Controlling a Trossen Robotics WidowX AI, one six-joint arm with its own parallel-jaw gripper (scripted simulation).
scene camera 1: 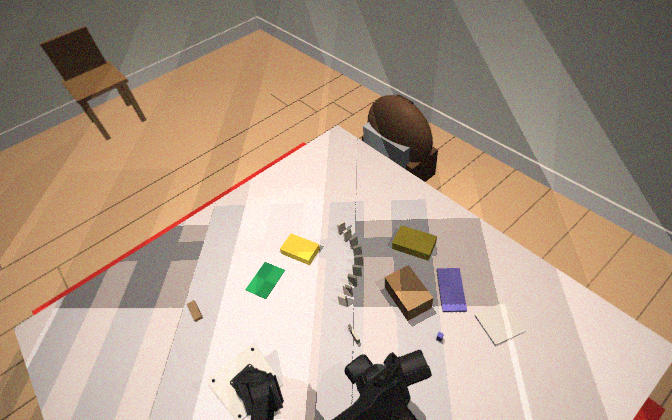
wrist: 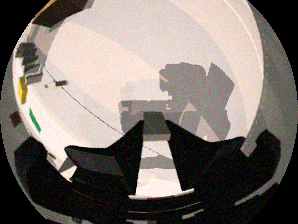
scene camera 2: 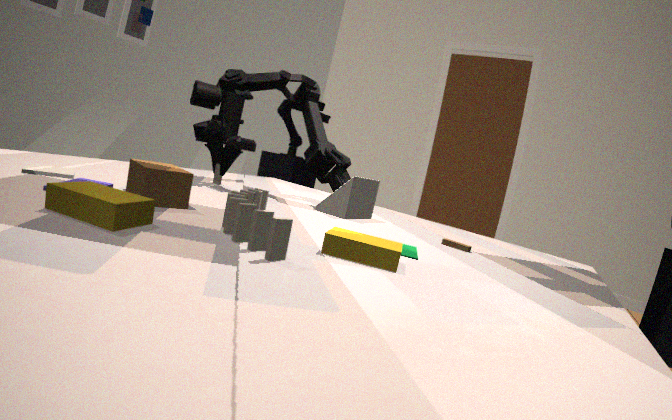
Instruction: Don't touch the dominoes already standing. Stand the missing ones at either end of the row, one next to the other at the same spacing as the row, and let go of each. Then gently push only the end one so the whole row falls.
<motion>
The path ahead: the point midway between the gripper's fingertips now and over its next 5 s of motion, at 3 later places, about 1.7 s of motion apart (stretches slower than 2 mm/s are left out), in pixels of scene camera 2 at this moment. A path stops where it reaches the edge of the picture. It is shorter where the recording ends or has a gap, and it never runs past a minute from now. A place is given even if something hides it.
My gripper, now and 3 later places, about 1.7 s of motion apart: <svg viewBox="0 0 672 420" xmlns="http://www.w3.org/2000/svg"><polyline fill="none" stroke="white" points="218,174 276,133 266,199 254,164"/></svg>
</motion>
